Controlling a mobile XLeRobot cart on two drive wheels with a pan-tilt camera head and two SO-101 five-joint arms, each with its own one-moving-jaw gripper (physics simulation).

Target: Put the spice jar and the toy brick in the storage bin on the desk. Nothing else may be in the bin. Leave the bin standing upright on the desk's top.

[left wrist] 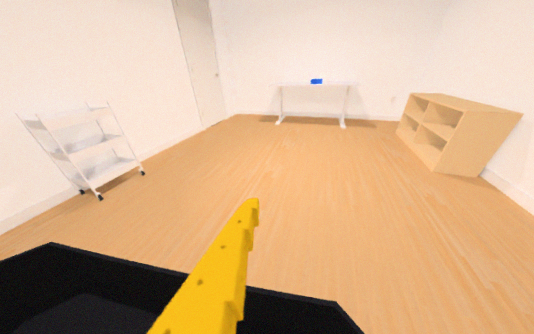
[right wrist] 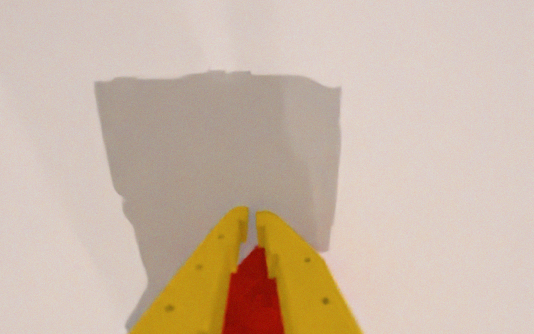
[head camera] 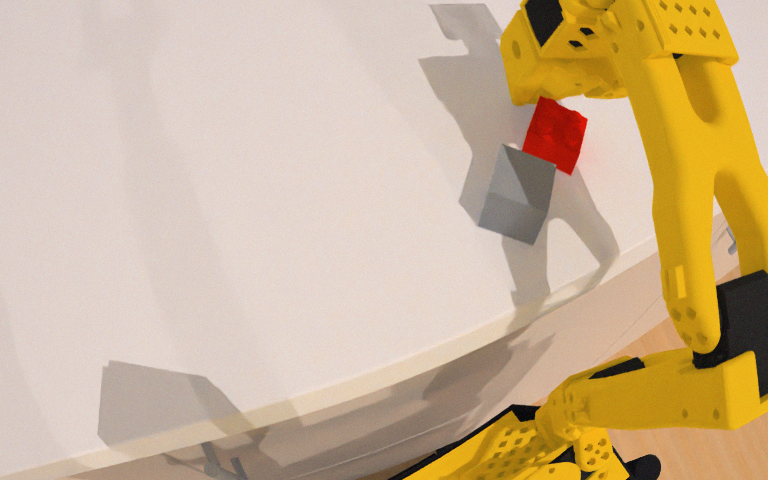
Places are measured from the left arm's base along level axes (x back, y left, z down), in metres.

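Pixels of known places: left hand, its tool point: (left wrist: pixel 258 208); right hand, its tool point: (right wrist: pixel 247 219) (head camera: pixel 521 98); right arm's base, origin of its link: (head camera: pixel 558 467).
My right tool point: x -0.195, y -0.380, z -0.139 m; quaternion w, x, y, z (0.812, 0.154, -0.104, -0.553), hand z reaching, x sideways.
Note:
Ahead of a thing's pixels: the offset from my right tool point to its top centre. Level surfaces: height alone.
A red toy brick @[dy +0.004, dx +0.033, dz -0.019 m] (head camera: pixel 555 135) (right wrist: pixel 254 300) lies on the white desk @[dz +0.005 m] (head camera: pixel 317 186), touching or very near a grey box-shaped thing @[dy +0.056, dx +0.055, dz -0.025 m] (head camera: pixel 518 192) in the head view. I cannot tell whether that grey thing is the spice jar. My right gripper (right wrist: pixel 252 214) is shut, its tips nearly together above the desk. The brick shows beyond and below its jaws, not held. My left gripper (left wrist: pixel 254 204) is fully open, with one notched jaw showing, pointing out over the floor, away from these things. No thing that I can surely name as the storage bin shows.
In the left wrist view, a small blue object (left wrist: pixel 316 81) stands on a far white table @[dz +0.195 m] (left wrist: pixel 290 84). A white cart (left wrist: pixel 70 159) is at the left, a wooden shelf unit (left wrist: pixel 475 137) at the right. A black tray (left wrist: pixel 115 262) is in front. The desk's edge crosses the lower head view.

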